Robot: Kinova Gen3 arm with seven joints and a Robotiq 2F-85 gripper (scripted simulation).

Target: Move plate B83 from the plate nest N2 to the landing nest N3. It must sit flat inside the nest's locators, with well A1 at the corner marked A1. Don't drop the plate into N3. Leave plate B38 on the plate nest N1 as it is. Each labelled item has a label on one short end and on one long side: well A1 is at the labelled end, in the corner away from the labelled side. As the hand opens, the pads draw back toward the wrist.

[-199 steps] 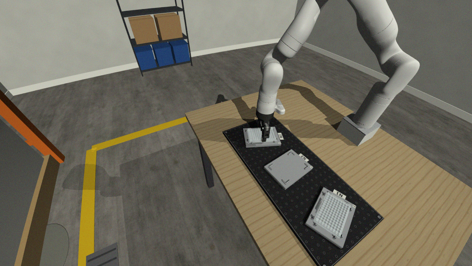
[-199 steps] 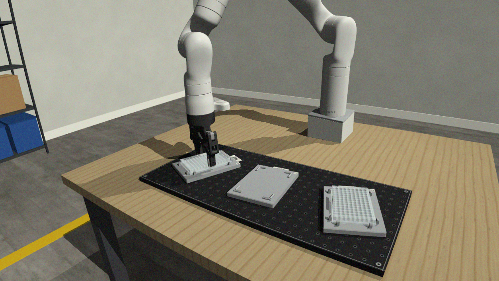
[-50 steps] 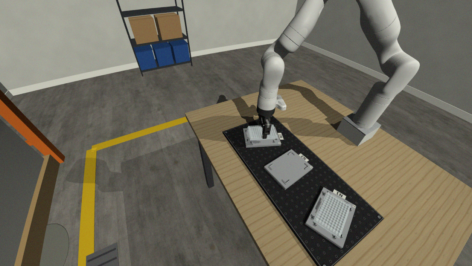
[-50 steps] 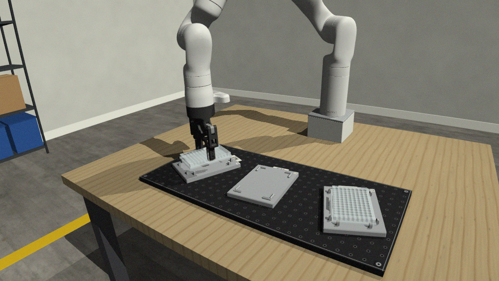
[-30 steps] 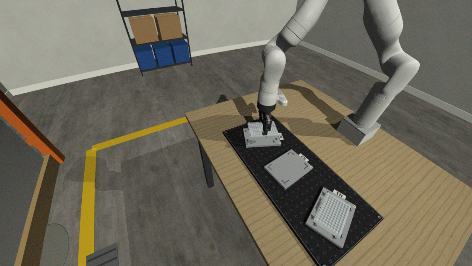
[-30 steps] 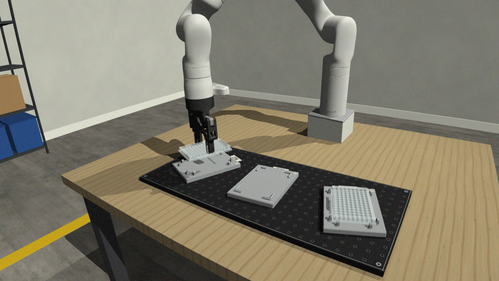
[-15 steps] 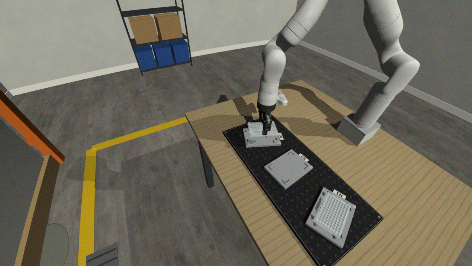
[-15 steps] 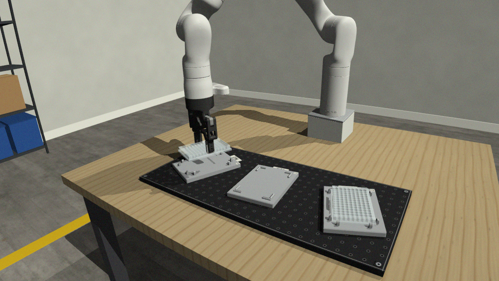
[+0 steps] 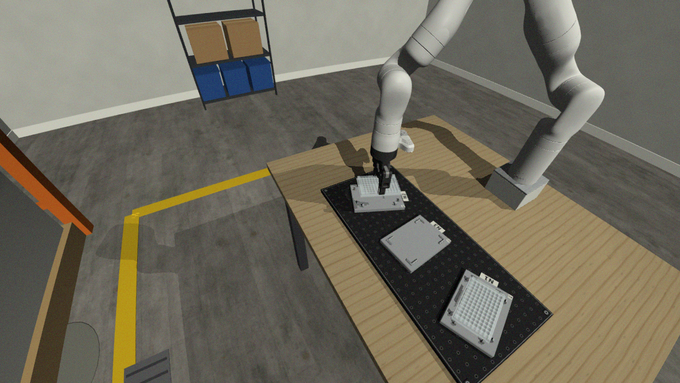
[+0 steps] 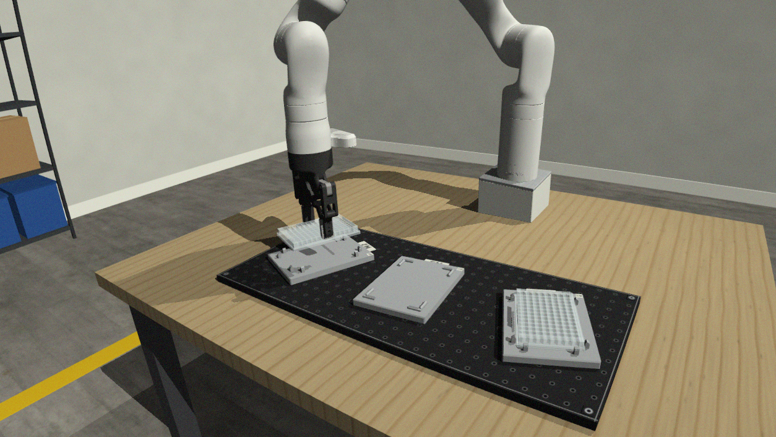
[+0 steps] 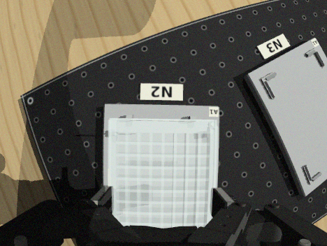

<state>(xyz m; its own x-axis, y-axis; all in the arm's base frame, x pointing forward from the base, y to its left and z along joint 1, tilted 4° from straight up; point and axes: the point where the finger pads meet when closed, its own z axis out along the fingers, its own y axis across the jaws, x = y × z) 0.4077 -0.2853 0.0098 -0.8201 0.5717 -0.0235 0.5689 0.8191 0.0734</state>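
Right now the nest N3 is 40 mm ahead of my hand, 200 mm to the left of it and 60 mm below it. Round my hand: A1 mark: 30 mm behind, 260 mm to the left, 60 mm below; then N3 label: 50 mm behind, 200 mm to the left, 70 mm below; then nest N2: 60 mm below.
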